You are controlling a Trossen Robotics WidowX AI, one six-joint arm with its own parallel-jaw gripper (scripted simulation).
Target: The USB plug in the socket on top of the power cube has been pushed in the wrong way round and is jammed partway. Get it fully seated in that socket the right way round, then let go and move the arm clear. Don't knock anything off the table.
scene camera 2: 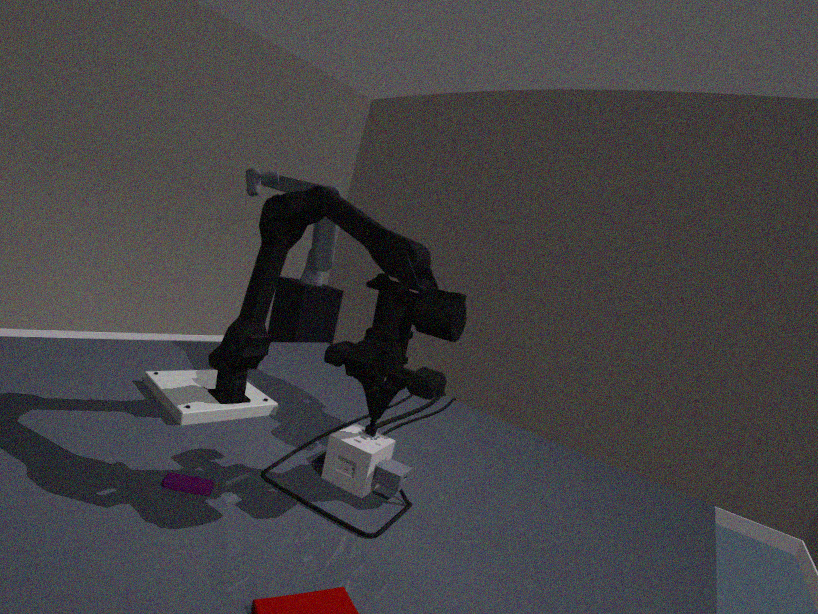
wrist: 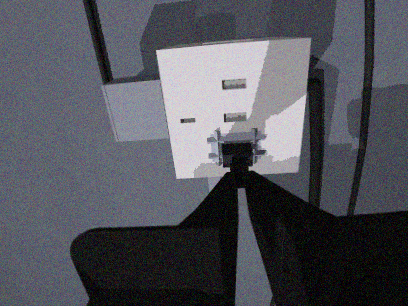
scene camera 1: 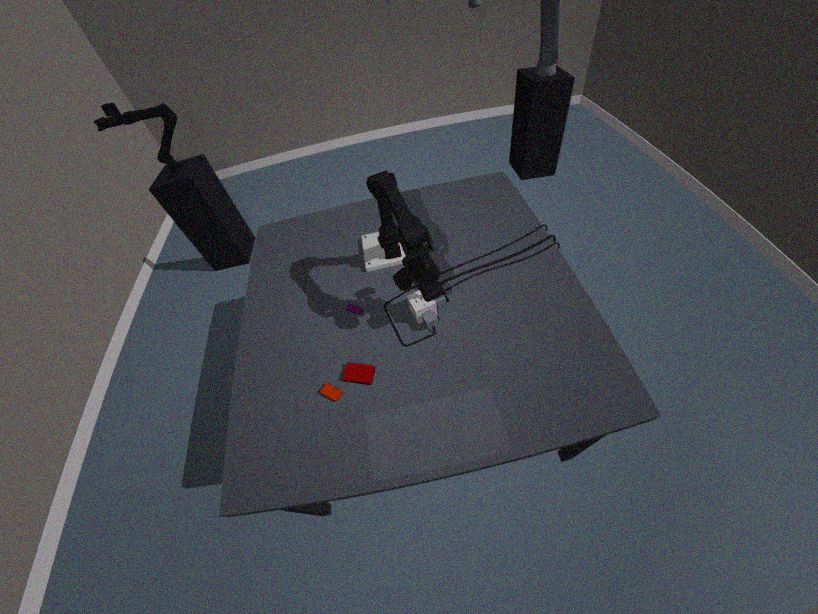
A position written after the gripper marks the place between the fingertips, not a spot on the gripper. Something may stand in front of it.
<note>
In view: the gripper (scene camera 2: 374, 418), a dark USB plug (wrist: 238, 156), a purple piece (scene camera 2: 179, 482) and a white power cube (wrist: 230, 85).
The gripper is seen too in the wrist view (wrist: 239, 180) and in scene camera 1 (scene camera 1: 426, 291). Scene camera 1 misses the dark USB plug, which is hidden by the gripper. The wrist view does not show the purple piece: it is out of frame.
</note>
